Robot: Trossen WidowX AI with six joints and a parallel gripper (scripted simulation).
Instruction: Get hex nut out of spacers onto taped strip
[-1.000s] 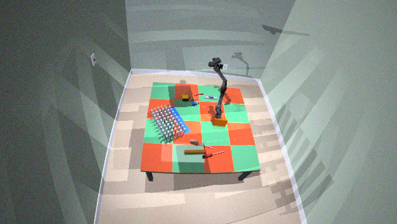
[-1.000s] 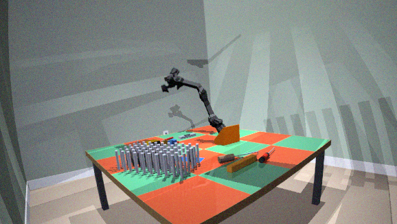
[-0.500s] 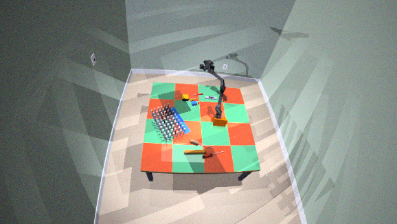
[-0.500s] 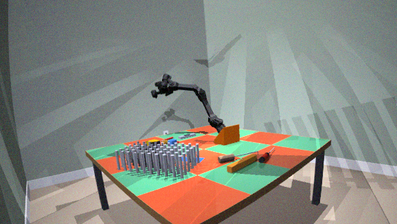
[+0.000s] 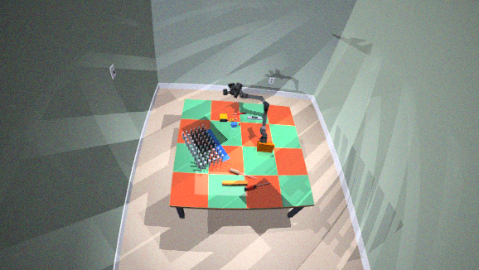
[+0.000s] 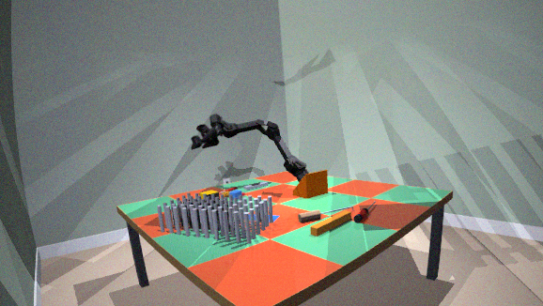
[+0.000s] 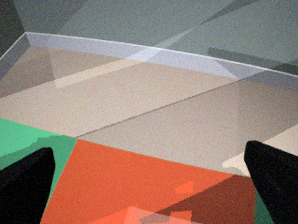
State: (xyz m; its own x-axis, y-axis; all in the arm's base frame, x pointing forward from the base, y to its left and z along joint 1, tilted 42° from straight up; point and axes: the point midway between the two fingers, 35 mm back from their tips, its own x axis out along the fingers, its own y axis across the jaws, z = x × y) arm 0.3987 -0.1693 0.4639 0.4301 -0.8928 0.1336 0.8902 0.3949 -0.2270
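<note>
Now: gripper tip 190 mm past the orange level, 910 mm to the right of it and 260 mm above it. From my gripper tip the other things lie so: blue block (110 mm behind, 240 mm to the left, 250 mm below); yellow block (10 mm ahead, 160 mm to the left, 250 mm below); blue taped strip (30 mm ahead, 520 mm to the left, 270 mm below).
</note>
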